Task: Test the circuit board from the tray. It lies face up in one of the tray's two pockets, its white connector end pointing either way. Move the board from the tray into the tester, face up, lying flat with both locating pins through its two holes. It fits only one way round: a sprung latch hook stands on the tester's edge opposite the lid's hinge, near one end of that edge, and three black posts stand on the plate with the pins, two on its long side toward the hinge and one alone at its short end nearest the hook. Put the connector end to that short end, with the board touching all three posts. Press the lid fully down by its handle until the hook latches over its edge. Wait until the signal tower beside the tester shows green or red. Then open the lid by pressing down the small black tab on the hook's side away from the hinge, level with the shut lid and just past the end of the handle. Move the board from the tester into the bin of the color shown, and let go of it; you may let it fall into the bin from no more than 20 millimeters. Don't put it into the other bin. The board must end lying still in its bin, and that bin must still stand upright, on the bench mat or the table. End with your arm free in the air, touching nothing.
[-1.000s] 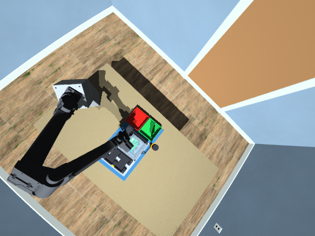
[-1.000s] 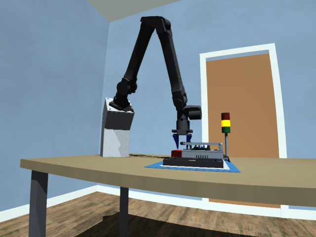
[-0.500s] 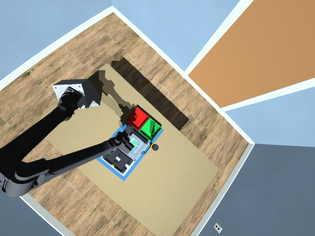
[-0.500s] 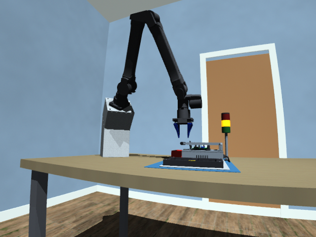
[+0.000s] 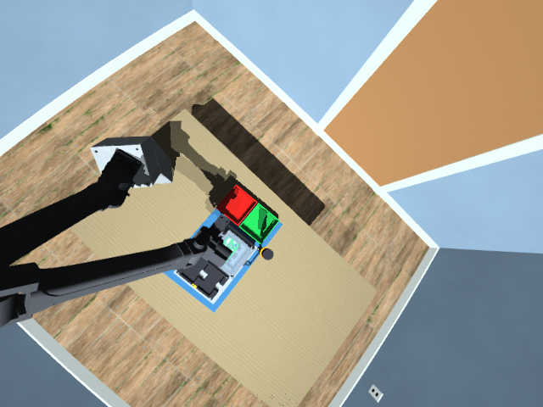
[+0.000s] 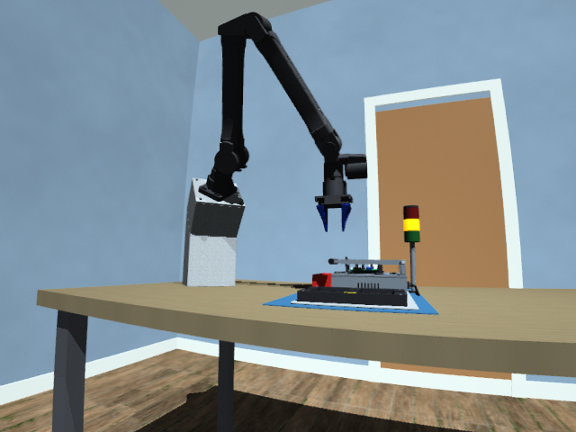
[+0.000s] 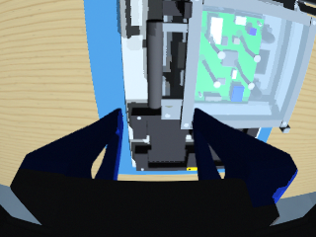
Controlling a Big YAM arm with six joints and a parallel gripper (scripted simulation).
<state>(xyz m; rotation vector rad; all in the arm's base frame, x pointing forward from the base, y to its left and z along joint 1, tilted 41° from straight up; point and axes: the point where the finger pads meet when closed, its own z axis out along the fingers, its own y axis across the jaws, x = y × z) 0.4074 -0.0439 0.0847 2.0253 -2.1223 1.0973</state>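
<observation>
The black latch hook lies 30 mm ahead of my hand, 50 mm to the left of it and 90 mm below it. Also, from my hand: green circuit board: 80 mm ahead, 10 mm to the right, 110 mm below; then tester plate: 90 mm ahead, 10 mm to the right, 120 mm below; then tester lid: 80 mm ahead, 20 mm to the right, 90 mm below.
</observation>
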